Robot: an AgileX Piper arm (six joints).
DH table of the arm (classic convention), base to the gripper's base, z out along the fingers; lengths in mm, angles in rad. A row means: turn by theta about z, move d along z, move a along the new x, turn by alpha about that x. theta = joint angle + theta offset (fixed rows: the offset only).
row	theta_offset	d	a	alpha
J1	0	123	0	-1.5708
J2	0.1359	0	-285.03	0
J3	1.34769	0	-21.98	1.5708
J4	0	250.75	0	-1.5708
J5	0	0	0	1.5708
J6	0	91	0	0
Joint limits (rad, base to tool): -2.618..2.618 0..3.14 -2.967..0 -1.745..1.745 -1.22..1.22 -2.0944..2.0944
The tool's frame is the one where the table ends.
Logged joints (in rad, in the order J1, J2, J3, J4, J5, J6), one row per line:
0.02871 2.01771 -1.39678 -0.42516 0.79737 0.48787
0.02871 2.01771 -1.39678 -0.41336 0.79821 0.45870
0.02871 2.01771 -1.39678 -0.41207 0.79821 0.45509
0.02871 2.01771 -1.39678 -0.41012 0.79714 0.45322
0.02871 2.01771 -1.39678 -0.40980 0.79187 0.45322
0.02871 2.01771 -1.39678 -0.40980 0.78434 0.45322
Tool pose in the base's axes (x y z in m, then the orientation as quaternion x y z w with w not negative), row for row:
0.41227 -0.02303 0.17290 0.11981 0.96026 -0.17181 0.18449
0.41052 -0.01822 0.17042 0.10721 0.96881 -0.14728 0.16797
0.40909 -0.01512 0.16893 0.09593 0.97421 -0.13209 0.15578
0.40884 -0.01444 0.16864 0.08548 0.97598 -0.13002 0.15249
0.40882 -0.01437 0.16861 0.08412 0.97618 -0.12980 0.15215
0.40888 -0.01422 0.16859 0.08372 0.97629 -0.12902 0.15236
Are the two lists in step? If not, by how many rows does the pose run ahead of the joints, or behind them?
The pose runs 2 rows behind the joints: the pose in row i belongs to the joints in row i - 2.
